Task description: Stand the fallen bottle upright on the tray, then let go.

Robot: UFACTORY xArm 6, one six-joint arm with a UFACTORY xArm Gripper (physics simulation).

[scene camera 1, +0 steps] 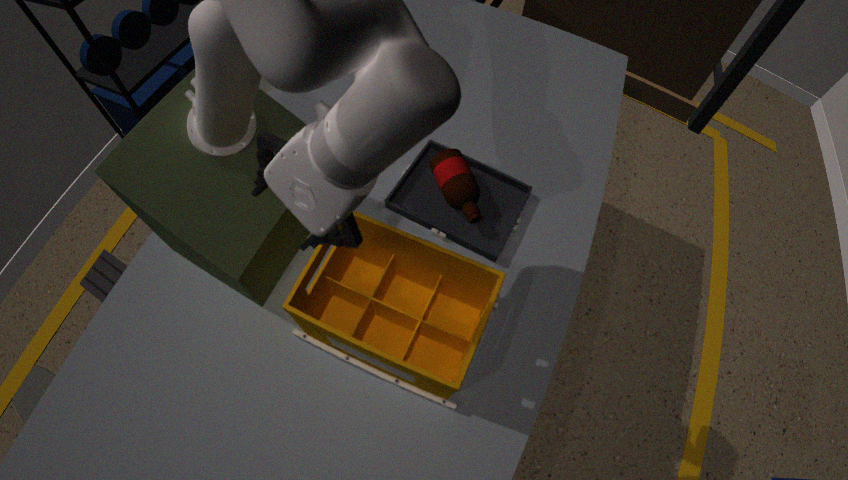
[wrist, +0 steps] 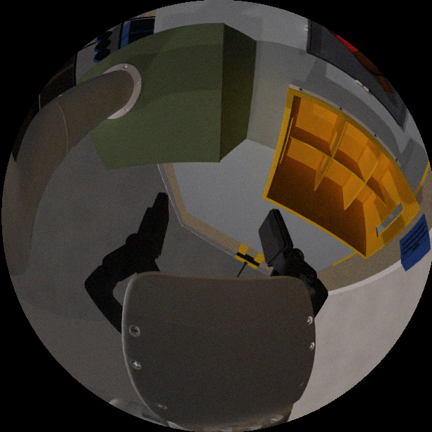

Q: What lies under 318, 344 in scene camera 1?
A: A white strip.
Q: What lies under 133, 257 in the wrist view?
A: The gripper.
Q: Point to a brown bottle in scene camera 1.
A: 456, 181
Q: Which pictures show the gripper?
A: Scene camera 1 and the wrist view: all of them.
